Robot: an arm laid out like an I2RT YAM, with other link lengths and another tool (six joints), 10 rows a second.
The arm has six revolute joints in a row. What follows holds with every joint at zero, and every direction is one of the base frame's.
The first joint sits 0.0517 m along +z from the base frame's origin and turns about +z.
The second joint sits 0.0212 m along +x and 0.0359 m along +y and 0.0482 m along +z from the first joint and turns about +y.
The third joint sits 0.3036 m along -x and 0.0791 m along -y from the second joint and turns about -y.
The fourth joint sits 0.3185 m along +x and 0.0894 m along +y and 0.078 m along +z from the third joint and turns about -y.
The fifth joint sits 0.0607 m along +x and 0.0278 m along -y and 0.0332 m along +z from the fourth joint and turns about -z.
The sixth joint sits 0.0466 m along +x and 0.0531 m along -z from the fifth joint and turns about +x.
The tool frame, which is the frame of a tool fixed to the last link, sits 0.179 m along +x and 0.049 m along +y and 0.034 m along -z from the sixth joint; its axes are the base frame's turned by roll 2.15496, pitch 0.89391 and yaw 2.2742 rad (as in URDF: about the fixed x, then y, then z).
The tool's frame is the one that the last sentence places.
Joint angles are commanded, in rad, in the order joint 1, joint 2, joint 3, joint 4, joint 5, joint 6. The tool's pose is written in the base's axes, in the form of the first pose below.
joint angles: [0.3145 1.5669 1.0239 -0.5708 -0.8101 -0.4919]
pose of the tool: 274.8, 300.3, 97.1; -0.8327, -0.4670, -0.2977; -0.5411, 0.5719, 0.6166; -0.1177, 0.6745, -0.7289
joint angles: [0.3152 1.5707 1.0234 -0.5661 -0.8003 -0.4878]
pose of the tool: 276.5, 299.8, 94.3; -0.8360, -0.4634, -0.2939; -0.5369, 0.5801, 0.6126; -0.1133, 0.6699, -0.7337
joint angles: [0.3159 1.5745 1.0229 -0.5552 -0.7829 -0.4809]
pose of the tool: 280.4, 299.1, 90.7; -0.8414, -0.4605, -0.2827; -0.5287, 0.5935, 0.6068; -0.1117, 0.6601, -0.7429
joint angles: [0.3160 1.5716 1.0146 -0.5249 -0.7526 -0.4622]
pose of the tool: 287.7, 297.7, 85.8; -0.8527, -0.4565, -0.2538; -0.5088, 0.6157, 0.6017; -0.1184, 0.6422, -0.7573
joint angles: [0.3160 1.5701 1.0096 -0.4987 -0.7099 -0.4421]
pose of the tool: 296.9, 294.8, 80.0; -0.8672, -0.4468, -0.2198; -0.4830, 0.6472, 0.5898; -0.1212, 0.6176, -0.7771
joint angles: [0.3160 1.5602 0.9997 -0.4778 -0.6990 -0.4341]
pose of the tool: 299.7, 294.4, 79.6; -0.8702, -0.4502, -0.2003; -0.4738, 0.6528, 0.5911; -0.1354, 0.6093, -0.7813
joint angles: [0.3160 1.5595 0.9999 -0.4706 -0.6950 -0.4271]
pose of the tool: 301.8, 294.7, 80.0; -0.8728, -0.4481, -0.1935; -0.4679, 0.6555, 0.5928; -0.1387, 0.6079, -0.7818
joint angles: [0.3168 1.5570 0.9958 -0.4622 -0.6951 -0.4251]
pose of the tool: 302.1, 295.2, 80.0; -0.8723, -0.4508, -0.1894; -0.4672, 0.6541, 0.5948; -0.1443, 0.6074, -0.7812
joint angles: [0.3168 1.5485 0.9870 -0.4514 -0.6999 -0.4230]
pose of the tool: 301.2, 295.8, 81.2; -0.8707, -0.4559, -0.1845; -0.4670, 0.6490, 0.6005; -0.1540, 0.6090, -0.7781
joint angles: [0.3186 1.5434 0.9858 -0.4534 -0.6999 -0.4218]
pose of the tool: 299.9, 296.1, 82.5; -0.8701, -0.4571, -0.1844; -0.4678, 0.6481, 0.6010; -0.1552, 0.6091, -0.7777
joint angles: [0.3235 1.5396 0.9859 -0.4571 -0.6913 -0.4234]
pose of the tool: 299.0, 296.3, 82.4; -0.8689, -0.4602, -0.1823; -0.4701, 0.6518, 0.5951; -0.1551, 0.6028, -0.7827
